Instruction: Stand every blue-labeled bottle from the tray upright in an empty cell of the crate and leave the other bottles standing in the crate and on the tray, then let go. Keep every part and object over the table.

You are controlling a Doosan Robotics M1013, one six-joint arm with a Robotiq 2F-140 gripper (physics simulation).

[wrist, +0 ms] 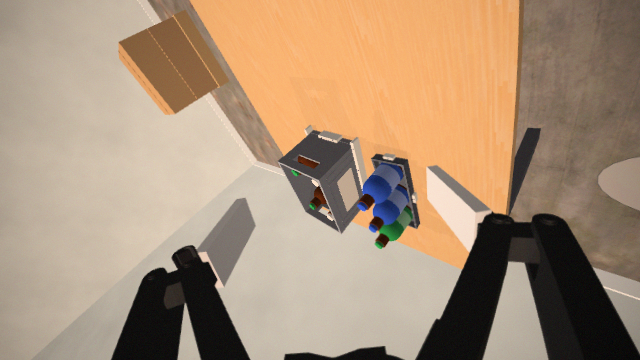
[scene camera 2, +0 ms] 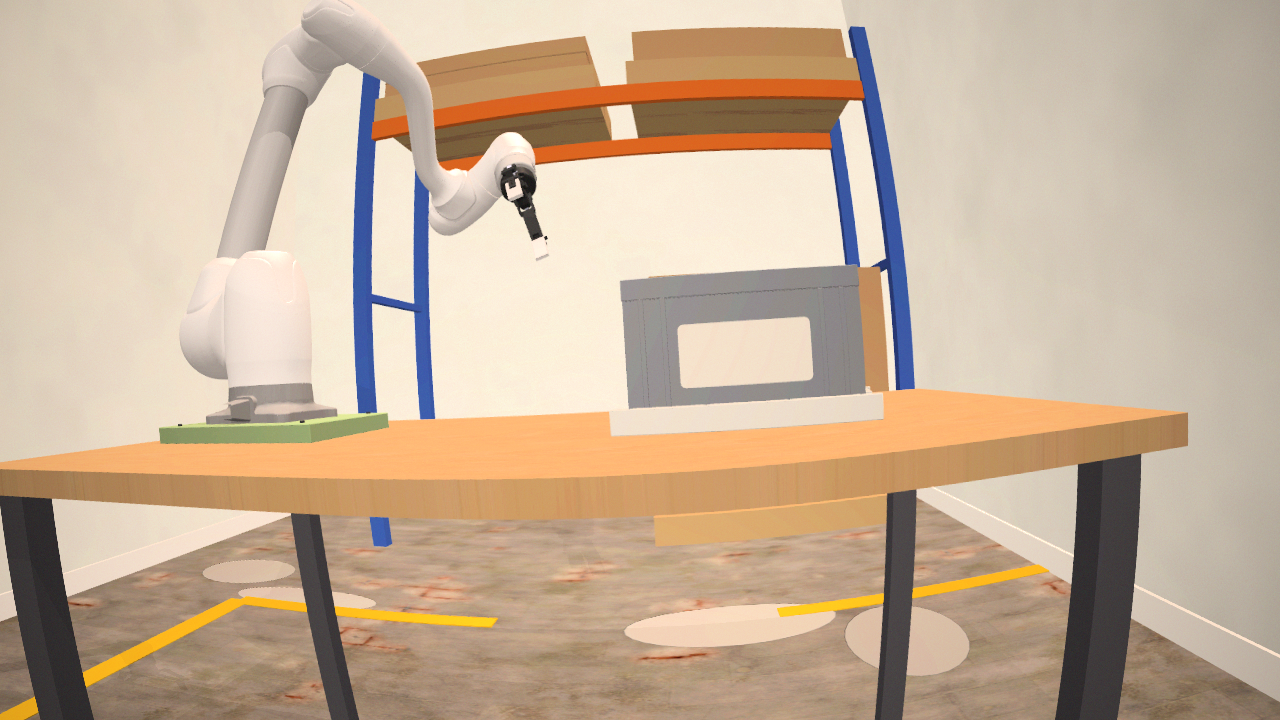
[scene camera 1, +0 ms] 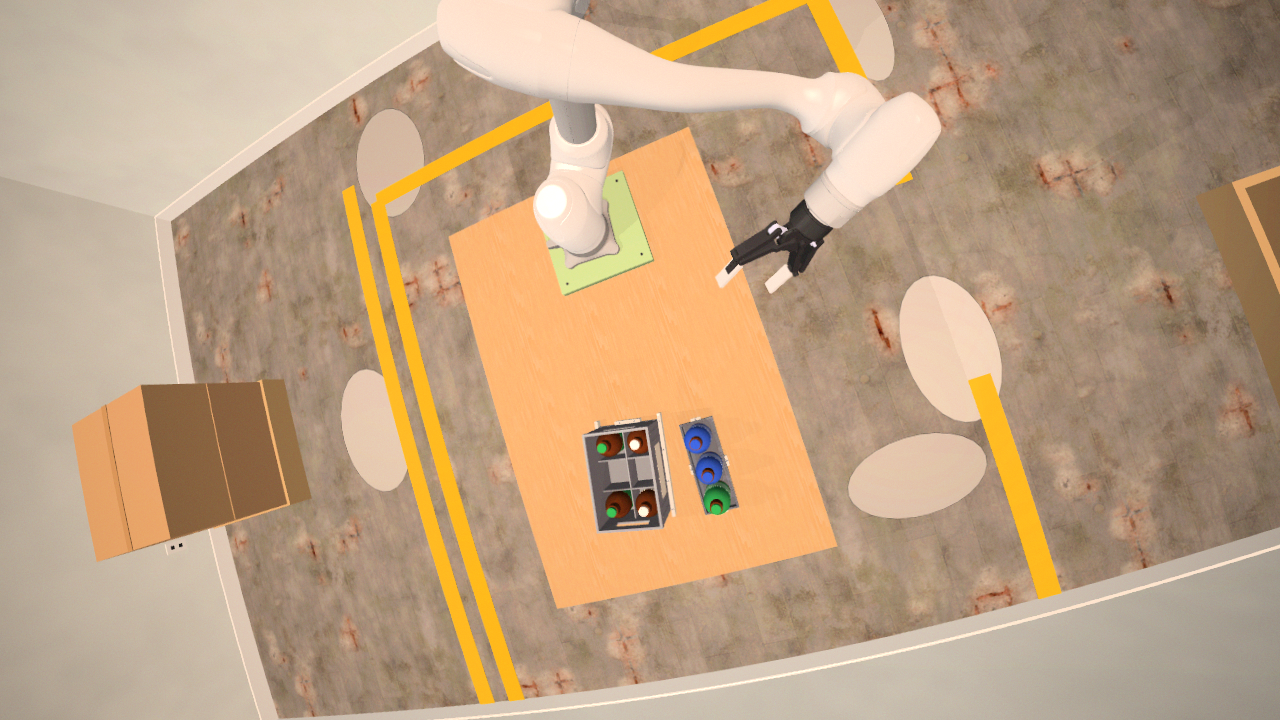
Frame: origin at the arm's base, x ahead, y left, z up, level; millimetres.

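Where they show: gripper, fingertip midpoint: (wrist: 335, 198) (scene camera 2: 529, 227) (scene camera 1: 744, 285); arm's base at its link origin: (scene camera 2: 272, 420) (scene camera 1: 587, 234).
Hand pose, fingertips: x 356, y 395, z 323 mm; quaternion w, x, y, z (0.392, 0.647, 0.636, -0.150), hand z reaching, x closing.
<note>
Things, the pixels of their top centre, and the offset from my fingertips. Level surfaces: height alone.
- grey crate at its top centre: (scene camera 2: 746, 279) (scene camera 1: 621, 481) (wrist: 310, 199) dx +386, dy -424, dz -174 mm
- narrow tray at its top centre: (scene camera 1: 708, 466) (wrist: 395, 196) dx +424, dy -202, dz -324 mm
- green bottle at its top centre: (scene camera 1: 716, 509) (wrist: 378, 246) dx +510, dy -197, dz -189 mm
- wooden table at its surface level: dz -349 mm
The grey crate (scene camera 1: 597, 474) (scene camera 2: 653, 358) (wrist: 325, 147) stands on the table. Its corner cells hold brown bottles, two green-capped (scene camera 1: 608, 445) (scene camera 1: 616, 505) and two white-capped (scene camera 1: 636, 442) (scene camera 1: 644, 505). Its two middle cells are empty. Beside it, the narrow tray (scene camera 1: 715, 445) (wrist: 416, 220) holds two upright blue-labeled bottles (scene camera 1: 697, 438) (scene camera 1: 708, 469) (wrist: 378, 189) (wrist: 389, 211) and a green bottle (scene camera 1: 716, 497) (wrist: 393, 231) at one end. My gripper (scene camera 1: 751, 279) (scene camera 2: 528, 219) (wrist: 335, 198) is open and empty, high up and well away from crate and tray. Scene camera 2 does not show the tray.
The crate and tray rest on the wooden table (scene camera 1: 626, 358) (scene camera 2: 501, 456) (wrist: 350, 60). White strips (scene camera 2: 747, 414) border the crate's base. The arm's green base plate (scene camera 1: 631, 223) (scene camera 2: 241, 433) is at the table's other end. A shelf rack (scene camera 2: 362, 268) with boxes stands behind the table.
</note>
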